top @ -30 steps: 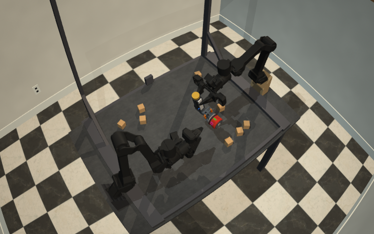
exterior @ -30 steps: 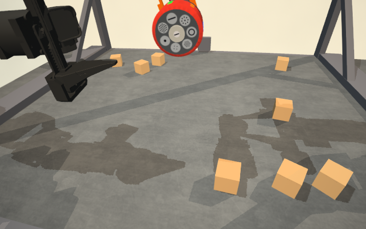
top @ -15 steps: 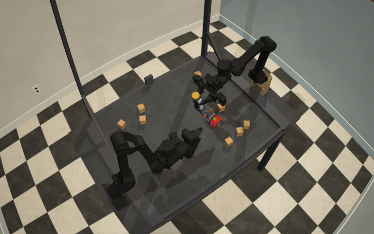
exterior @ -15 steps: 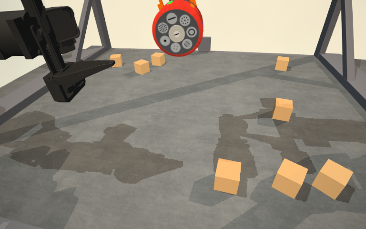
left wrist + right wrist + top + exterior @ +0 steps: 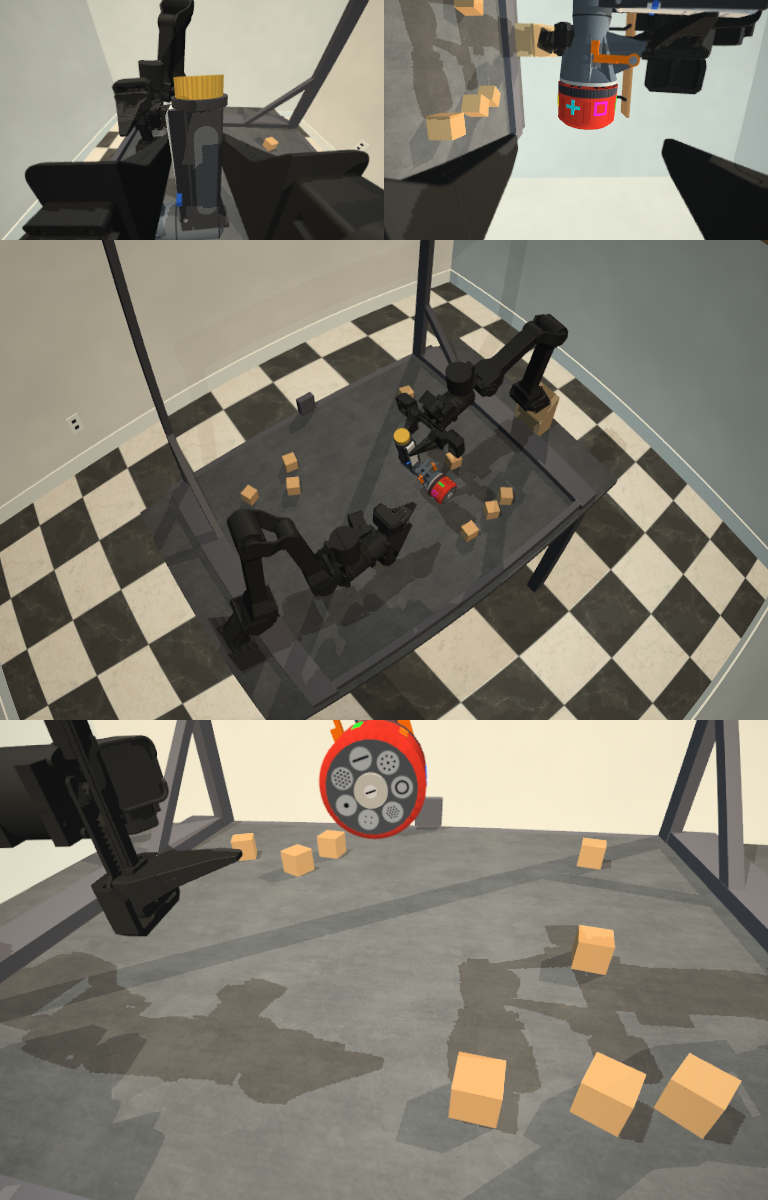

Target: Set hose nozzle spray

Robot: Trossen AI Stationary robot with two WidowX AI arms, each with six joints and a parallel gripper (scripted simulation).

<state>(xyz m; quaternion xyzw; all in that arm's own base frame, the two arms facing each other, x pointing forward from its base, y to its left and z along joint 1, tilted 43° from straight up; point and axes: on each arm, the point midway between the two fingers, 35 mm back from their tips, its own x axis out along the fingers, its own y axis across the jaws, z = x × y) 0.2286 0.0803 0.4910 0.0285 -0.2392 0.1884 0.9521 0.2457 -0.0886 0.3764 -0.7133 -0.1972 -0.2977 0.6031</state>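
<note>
Now: right hand 13 cm to the right of the red spray ring.
</note>
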